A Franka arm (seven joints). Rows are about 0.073 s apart.
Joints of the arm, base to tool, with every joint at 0 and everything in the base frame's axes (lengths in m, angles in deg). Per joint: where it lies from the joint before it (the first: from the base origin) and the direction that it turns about. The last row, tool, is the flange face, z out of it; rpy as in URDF.
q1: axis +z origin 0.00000 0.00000 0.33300
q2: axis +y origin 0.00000 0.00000 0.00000
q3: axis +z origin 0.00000 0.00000 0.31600
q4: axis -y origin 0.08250 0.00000 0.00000
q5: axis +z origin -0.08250 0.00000 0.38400
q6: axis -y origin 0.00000 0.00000 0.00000
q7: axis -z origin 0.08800 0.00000 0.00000
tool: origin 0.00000 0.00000 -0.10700 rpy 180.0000 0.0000 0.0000
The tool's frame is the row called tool.
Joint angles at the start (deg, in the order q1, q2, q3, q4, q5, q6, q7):
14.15, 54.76, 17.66, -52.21, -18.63, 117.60, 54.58
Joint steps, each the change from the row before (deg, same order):
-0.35, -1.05, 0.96, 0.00, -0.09, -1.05, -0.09
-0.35, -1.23, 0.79, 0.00, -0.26, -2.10, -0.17
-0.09, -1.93, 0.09, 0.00, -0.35, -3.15, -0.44
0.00, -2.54, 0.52, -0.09, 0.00, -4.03, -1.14
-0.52, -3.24, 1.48, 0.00, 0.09, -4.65, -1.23
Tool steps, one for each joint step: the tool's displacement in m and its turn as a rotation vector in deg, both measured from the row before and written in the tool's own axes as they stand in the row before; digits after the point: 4 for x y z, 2 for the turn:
-0.0005, -0.0022, -0.0144, 0.38, -0.23, -0.16
-0.0005, 0.0002, -0.0150, -0.58, -0.46, -0.27
0.0004, 0.0029, -0.0215, -1.52, -0.09, -0.52
-0.0046, 0.0016, -0.0287, -1.42, -0.68, -1.37
-0.0068, 0.0036, -0.0394, -0.83, -0.91, -1.44

